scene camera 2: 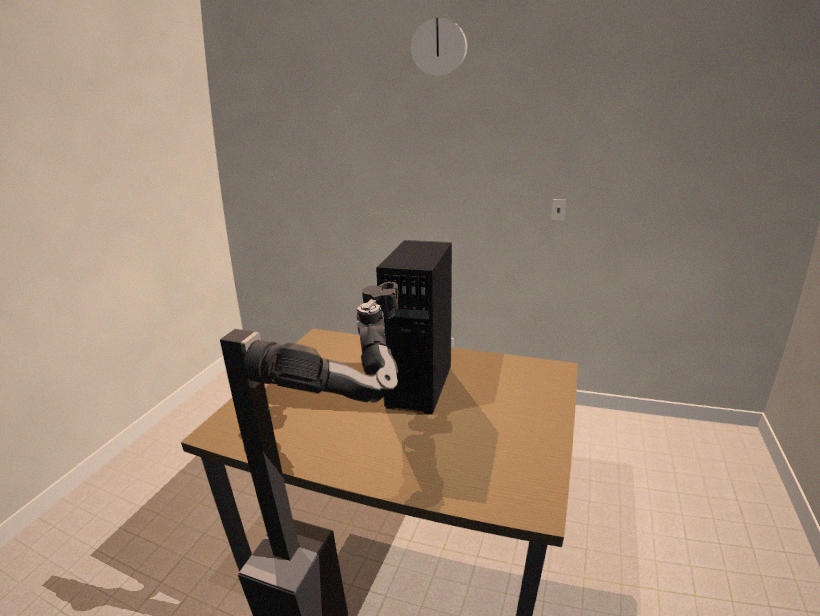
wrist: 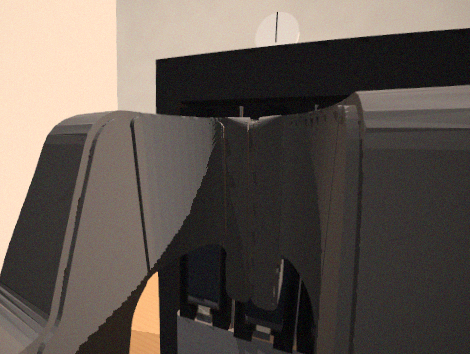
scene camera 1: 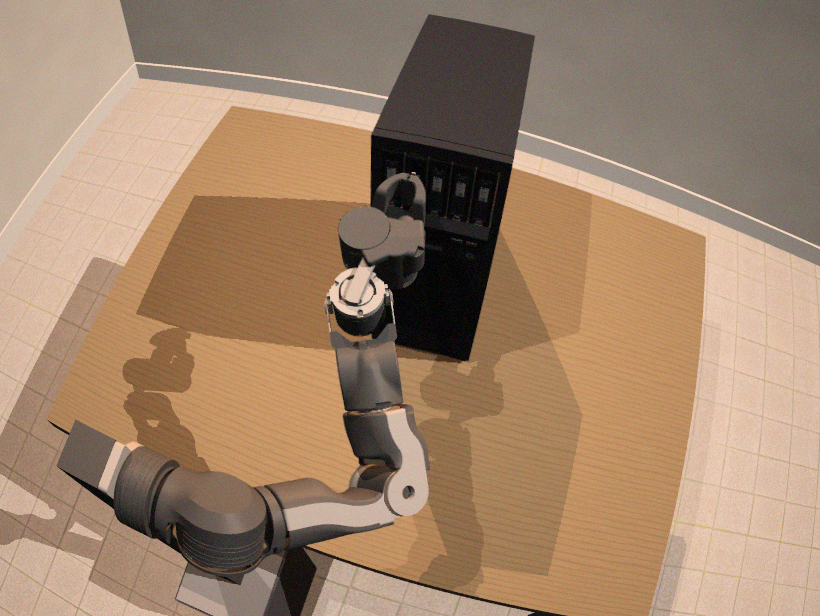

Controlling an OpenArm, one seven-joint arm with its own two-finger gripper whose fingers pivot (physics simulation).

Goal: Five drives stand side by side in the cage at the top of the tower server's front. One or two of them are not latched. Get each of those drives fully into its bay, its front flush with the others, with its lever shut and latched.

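Note:
The black tower server (scene camera 1: 457,86) (scene camera 2: 442,318) (wrist: 200,80) stands upright with its drive cage at the top front. The leftmost drive (scene camera 1: 391,169) (wrist: 204,280) shows beside my fingers. The third drive (scene camera 1: 437,186), fourth drive (scene camera 1: 460,192) and fifth drive (scene camera 1: 483,194) look level with each other, levers upright. The second drive (wrist: 265,316) is mostly hidden behind my fingers; its lower end shows below them in the wrist view, and its lever cannot be made out. My gripper (scene camera 1: 412,176) (wrist: 261,208) is shut and empty, its fingertips at the second drive's upper front; contact cannot be told.
The server stands on the wooden table (scene camera 1: 629,397) (scene camera 2: 530,424). My arm reaches in from the front left, and its wrist is close to the server's left front. A ledge (scene camera 1: 457,226) (wrist: 215,337) runs below the drives. The wall is behind the server.

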